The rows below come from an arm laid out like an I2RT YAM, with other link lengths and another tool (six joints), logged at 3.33 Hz.
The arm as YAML. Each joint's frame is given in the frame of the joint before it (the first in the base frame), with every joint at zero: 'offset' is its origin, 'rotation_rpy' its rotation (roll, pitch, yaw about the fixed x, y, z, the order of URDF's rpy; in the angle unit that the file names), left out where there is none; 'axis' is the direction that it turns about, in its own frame. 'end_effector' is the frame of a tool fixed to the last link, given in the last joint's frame.
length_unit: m
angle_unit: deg
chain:
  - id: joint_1
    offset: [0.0, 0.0, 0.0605]
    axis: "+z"
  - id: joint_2
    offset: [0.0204, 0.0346, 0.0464]
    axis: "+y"
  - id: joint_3
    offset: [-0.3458, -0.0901, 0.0]
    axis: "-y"
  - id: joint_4
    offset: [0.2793, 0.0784, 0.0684]
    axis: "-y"
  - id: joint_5
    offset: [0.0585, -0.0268, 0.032]
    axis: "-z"
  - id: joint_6
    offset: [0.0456, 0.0, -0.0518]
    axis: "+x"
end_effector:
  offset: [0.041, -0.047, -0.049]
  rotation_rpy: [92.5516, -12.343, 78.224]
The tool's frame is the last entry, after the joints.
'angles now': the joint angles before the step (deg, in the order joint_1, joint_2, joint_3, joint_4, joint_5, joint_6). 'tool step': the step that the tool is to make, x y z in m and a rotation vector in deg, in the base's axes. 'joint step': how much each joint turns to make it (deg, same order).
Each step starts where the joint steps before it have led.
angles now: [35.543, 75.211, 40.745, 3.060, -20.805, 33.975]
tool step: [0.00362, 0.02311, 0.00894, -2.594, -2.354, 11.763]
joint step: [3.404, 3.395, 4.933, -4.468, -5.139, -8.132]
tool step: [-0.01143, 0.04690, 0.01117, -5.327, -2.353, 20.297]
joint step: [8.411, 6.067, 8.891, -11.241, -5.919, -13.359]
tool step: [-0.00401, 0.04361, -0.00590, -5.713, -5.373, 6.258]
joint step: [7.713, 6.397, 5.571, -2.734, 6.478, -5.149]
